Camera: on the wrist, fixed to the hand. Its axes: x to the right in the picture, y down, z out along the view.
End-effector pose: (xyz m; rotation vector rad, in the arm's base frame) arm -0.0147 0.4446 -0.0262 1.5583 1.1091 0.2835
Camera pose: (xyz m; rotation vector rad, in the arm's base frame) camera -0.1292 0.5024 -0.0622 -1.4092 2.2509 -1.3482
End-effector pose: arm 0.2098 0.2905 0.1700 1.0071 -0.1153 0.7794
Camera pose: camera 0.2332 0.3484 0.0523 0.0040 1.4495 -1.7993
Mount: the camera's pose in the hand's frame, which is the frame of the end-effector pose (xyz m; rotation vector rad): -0.0025 -0.0820 -0.1050 -0.0554 0.4517 -3.0383
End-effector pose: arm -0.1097 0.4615 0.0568 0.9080 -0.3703 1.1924
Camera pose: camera -0.0573 0.5338 -0.0421 0.2038 1.1532 -1.4723
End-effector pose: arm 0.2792 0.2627 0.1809 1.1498 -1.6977 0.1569
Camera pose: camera 0.4104 0.2821 0.1941 1.9521 1.4671 -1.2626
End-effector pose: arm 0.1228 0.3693 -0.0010 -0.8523 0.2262 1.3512
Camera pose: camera 0.2308 0.3010 -0.0386 -0.4975 -0.6554 -1.6624
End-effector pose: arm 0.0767 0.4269 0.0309 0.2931 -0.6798 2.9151
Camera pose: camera 0.0768 0.5468 -0.0273 0.1663 0.1617 -0.0449
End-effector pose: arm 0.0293 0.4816 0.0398 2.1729 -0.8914 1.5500
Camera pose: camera 0.0061 0.6057 0.0824 0.5849 1.7515 -0.0834
